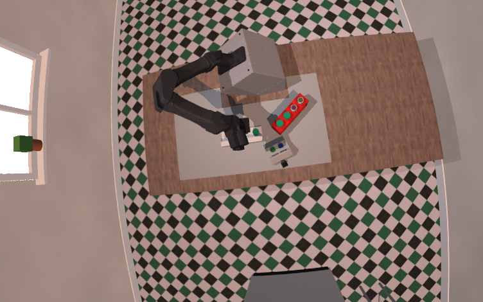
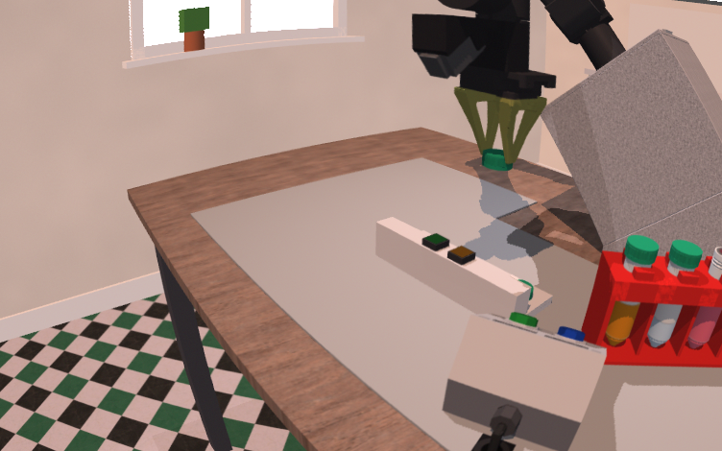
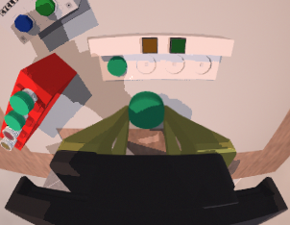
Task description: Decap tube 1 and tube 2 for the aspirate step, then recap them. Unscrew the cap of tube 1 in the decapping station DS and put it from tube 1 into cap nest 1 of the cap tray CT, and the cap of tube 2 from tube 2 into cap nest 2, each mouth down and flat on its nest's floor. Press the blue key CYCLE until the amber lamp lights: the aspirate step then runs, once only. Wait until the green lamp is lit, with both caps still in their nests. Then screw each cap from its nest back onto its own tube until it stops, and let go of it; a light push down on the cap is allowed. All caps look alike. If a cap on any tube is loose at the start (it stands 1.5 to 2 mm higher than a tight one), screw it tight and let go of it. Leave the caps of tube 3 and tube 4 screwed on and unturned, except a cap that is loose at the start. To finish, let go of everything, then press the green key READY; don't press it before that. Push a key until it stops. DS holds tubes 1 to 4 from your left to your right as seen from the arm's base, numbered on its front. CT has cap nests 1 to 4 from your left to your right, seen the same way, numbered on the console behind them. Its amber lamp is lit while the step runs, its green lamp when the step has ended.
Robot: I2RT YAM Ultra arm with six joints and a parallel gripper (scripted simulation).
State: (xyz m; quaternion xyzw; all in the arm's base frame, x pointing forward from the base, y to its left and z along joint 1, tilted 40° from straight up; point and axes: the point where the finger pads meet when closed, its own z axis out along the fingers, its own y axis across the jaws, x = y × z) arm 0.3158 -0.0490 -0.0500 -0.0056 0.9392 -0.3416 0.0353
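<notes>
The blue key lies 17 cm to the left of my hand, 9 cm below it and 9 cm ahead of it. Round my hand: key box 15 cm to the left, 12 cm ahead, 11 cm below; then green key 13 cm to the left, 11 cm ahead, 9 cm below.
</notes>
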